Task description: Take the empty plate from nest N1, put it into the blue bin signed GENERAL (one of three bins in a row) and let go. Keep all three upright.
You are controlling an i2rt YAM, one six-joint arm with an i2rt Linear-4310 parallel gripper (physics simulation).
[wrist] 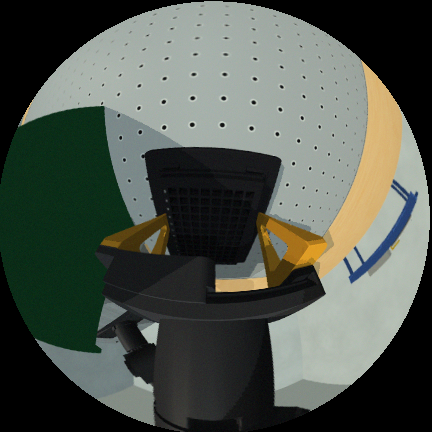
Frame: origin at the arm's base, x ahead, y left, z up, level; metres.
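Where they show: gripper, fingertip midpoint: [213, 217]; arm's base at its link origin: [121, 321].
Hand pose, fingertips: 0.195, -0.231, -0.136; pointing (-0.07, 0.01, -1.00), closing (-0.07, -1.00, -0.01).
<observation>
Things, the pixels of their top centre, and the offset from my fingertips, as dx, dy, dz. "spot": a spot on its surface instead. Level surfaces: height alone.
- black tray-like thing at its top centre: [209, 227] -0.013, +0.005, +0.001
- large dark green surface at a spot on its surface: [55, 215] spot: +0.069, +0.109, +0.072
- perforated grey board at its surface level: dz -0.014
My gripper [213, 217] is open, with its two orange fingers wide apart. Beyond the fingertips, and between them in the view, a black tray-like thing [214, 161] with a raised rim and a grid of small square cells lies on the perforated grey board. The fingers and the gripper body cover its near end. I cannot tell from this view whether it is the plate, a nest, or a plate sitting in a nest. No N1 label and no blue bin signed GENERAL can be made out.
A large dark green surface [55, 215] fills the left side. The perforated grey board [240, 85] ends at a light wooden edge [384, 130] on the right. Beyond it a blue frame [387, 240] shows. A black jointed part [131, 337] shows at the lower left.
</observation>
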